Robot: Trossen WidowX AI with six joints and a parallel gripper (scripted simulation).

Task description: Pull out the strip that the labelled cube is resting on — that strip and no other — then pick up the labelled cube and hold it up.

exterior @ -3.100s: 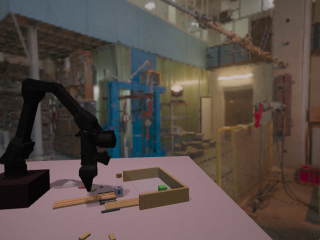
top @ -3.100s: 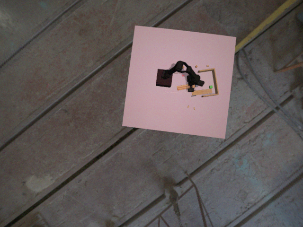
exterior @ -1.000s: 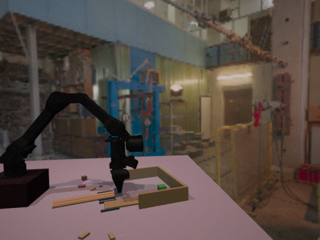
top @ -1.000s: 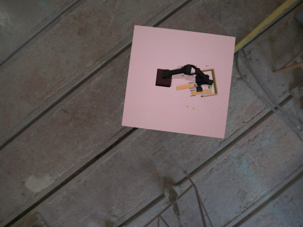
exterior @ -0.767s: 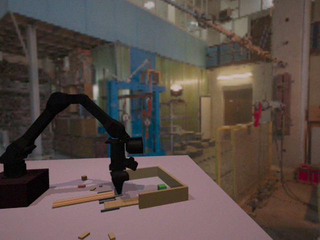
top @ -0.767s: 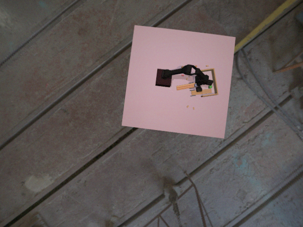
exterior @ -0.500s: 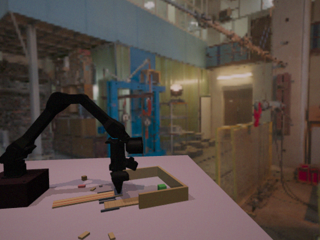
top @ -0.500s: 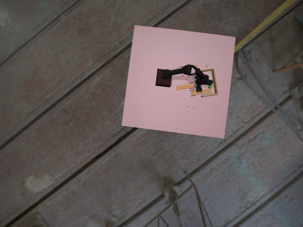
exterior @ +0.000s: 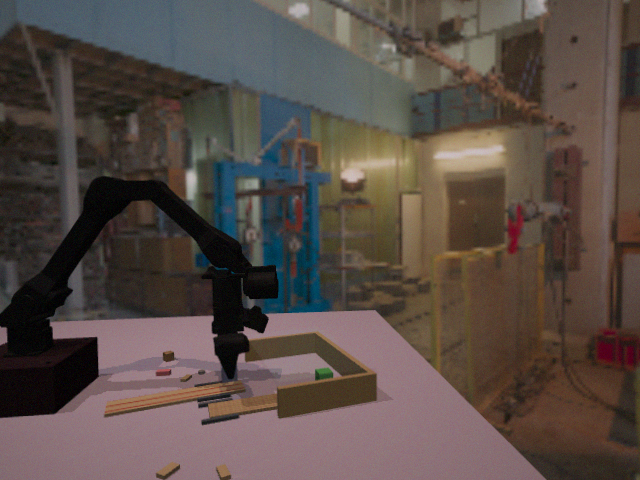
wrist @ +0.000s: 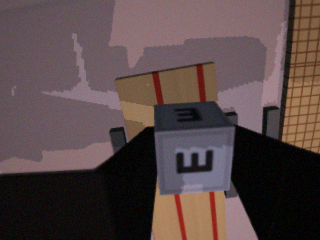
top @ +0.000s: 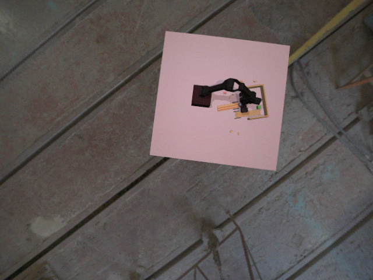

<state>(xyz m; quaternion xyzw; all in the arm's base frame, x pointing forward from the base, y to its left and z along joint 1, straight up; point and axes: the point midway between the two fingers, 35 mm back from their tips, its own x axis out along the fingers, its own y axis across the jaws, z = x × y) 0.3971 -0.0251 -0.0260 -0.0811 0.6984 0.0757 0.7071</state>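
The grey disc lies 10 cm to the left of my gripper tip, 8 cm behind it and 3 cm below it. The rest, counted from my gripper tip: labelled grey cube 1 cm above; red chip 16 cm behind, 10 cm to the left, 2 cm below.
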